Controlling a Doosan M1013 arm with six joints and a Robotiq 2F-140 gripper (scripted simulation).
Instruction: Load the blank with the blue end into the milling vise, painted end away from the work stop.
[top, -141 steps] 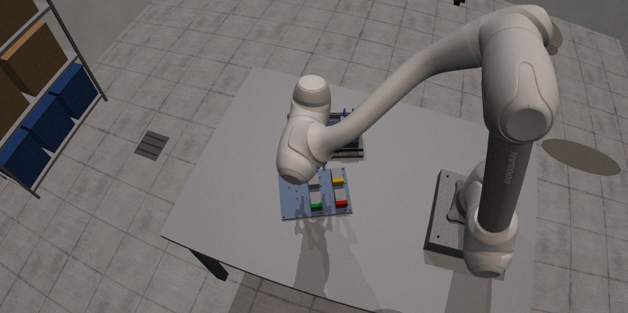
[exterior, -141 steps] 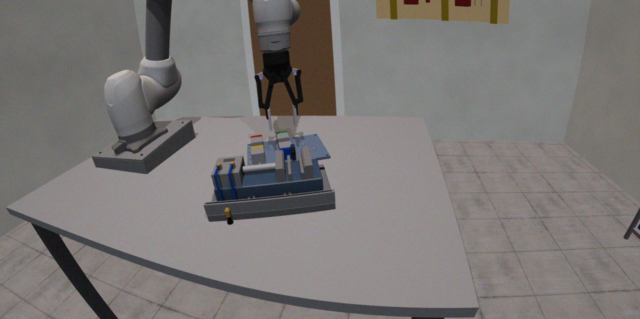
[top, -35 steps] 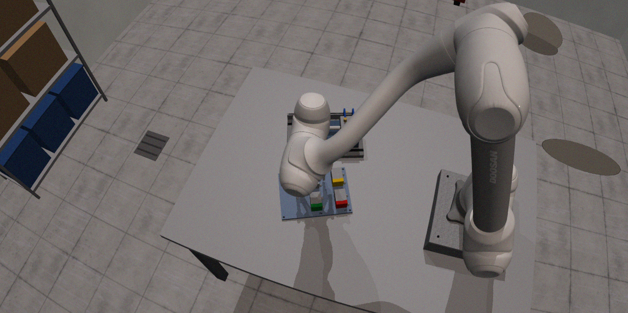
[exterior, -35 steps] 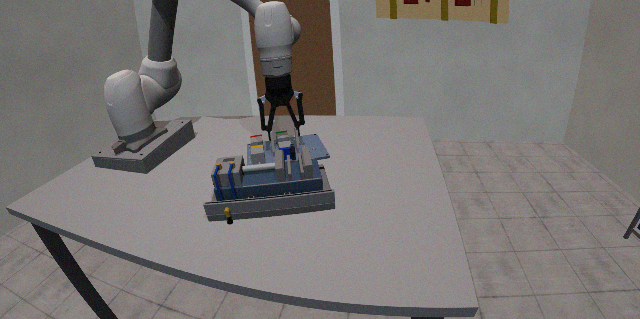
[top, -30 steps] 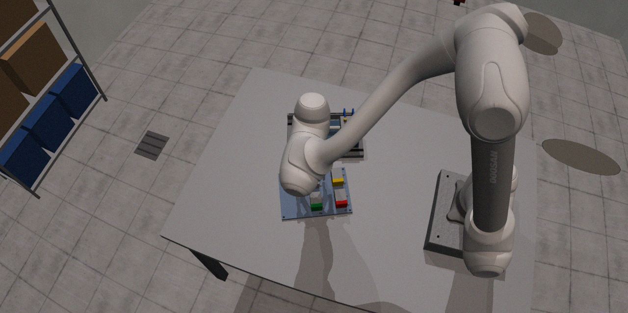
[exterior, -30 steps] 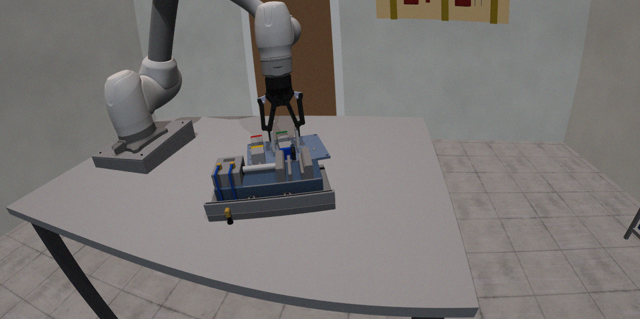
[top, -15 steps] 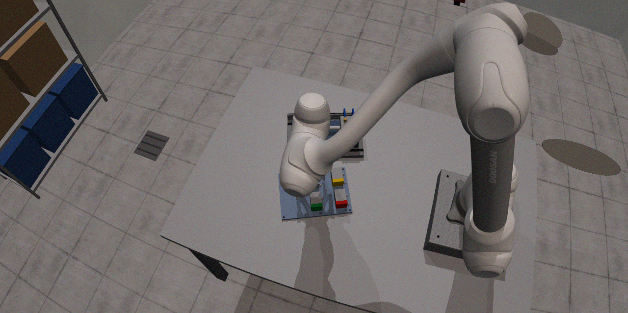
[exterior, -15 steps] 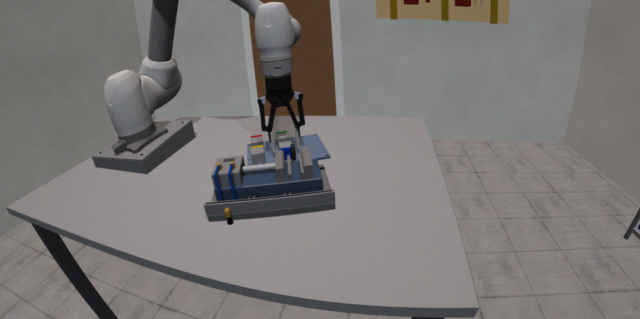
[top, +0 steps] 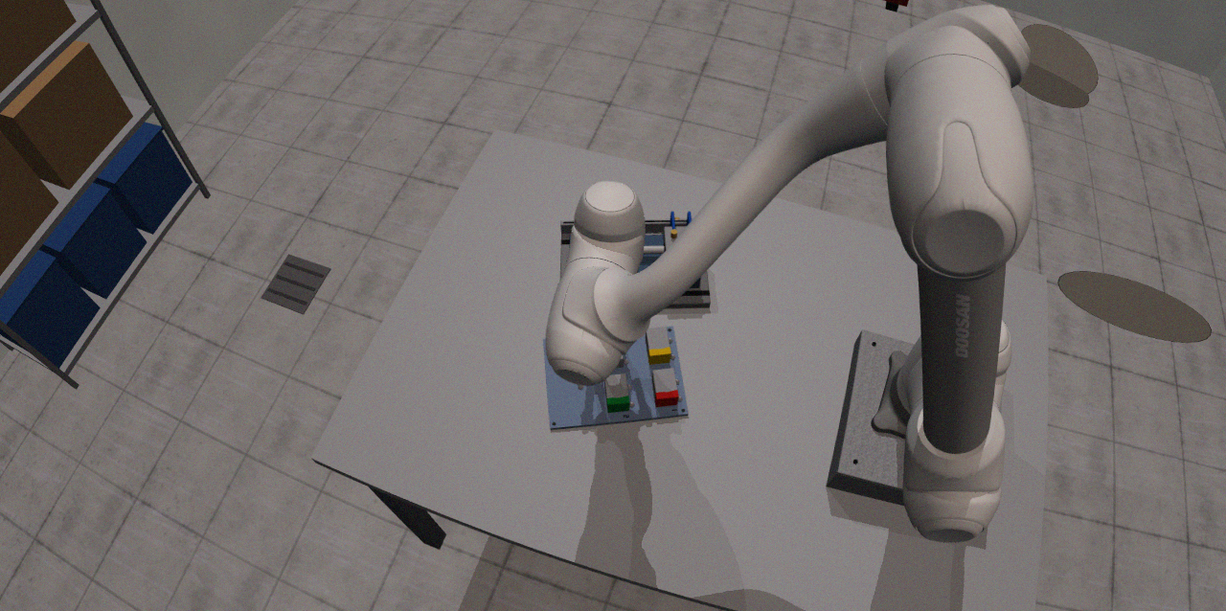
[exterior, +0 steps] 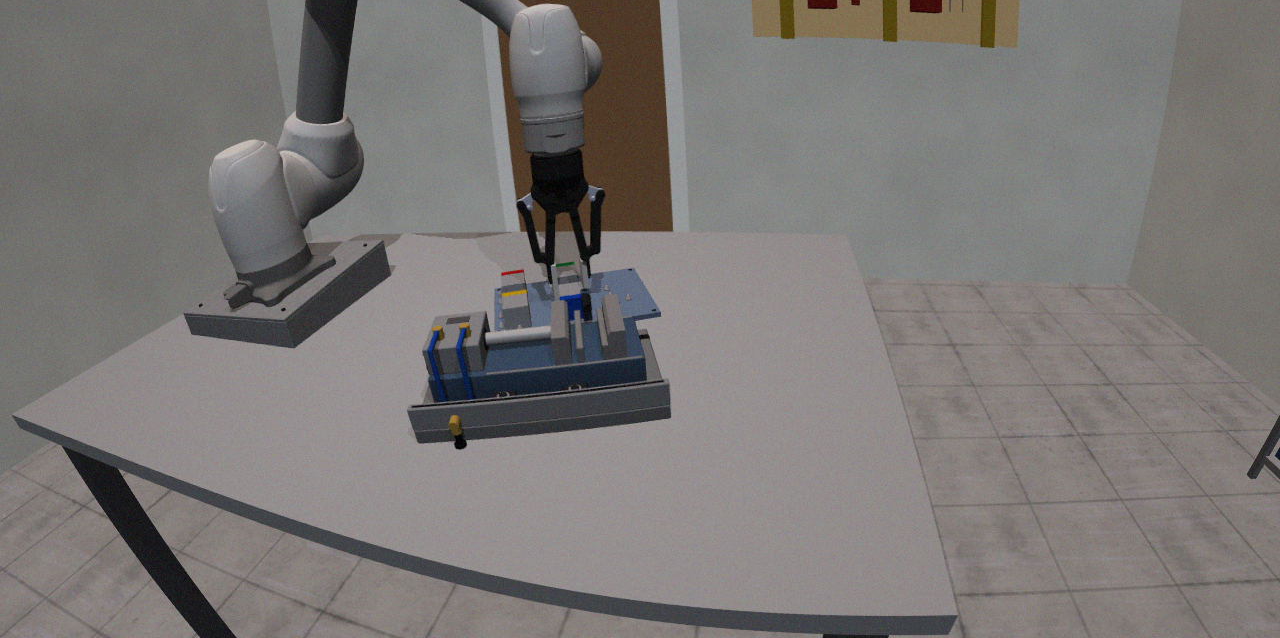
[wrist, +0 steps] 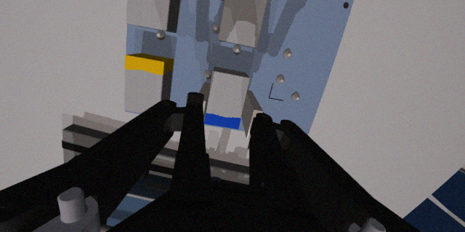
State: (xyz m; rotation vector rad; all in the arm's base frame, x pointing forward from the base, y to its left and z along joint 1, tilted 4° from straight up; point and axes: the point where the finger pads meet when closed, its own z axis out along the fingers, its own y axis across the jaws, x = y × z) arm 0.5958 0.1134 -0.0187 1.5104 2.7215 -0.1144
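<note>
Right now the blue-ended blank is 30 mm below my hand. Also, from my hand: light-blue infeed plate (60 mm below, 40 mm to the left, 20 mm behind); green-ended blank (80 mm to the left, 50 mm behind, 30 mm below); yellow-ended blank (80 mm behind, 50 mm to the right, 30 mm below).
</note>
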